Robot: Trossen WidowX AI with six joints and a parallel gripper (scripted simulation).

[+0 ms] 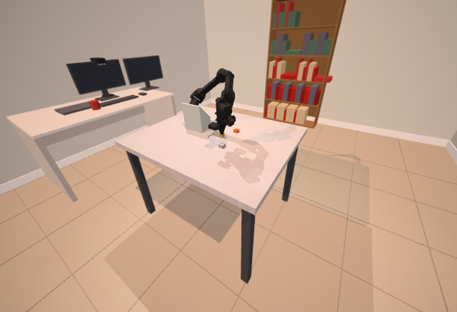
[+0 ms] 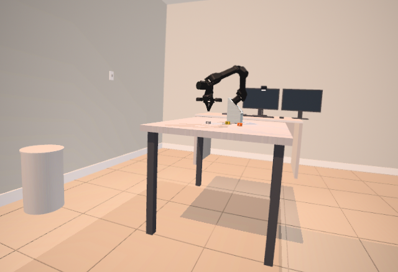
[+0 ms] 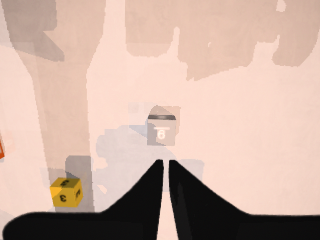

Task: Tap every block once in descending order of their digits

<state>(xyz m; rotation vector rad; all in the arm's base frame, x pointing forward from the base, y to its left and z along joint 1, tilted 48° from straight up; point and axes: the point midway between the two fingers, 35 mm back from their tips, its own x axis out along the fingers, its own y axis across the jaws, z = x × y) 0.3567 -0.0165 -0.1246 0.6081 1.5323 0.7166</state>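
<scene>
The orange block lies 230 mm to the left of my gripper tip, 80 mm below it and 50 mm behind it. Also, from my gripper tip: grey block (80 mm below, 10 mm behind); then yellow block (120 mm to the left, 110 mm behind, 80 mm below).
</scene>
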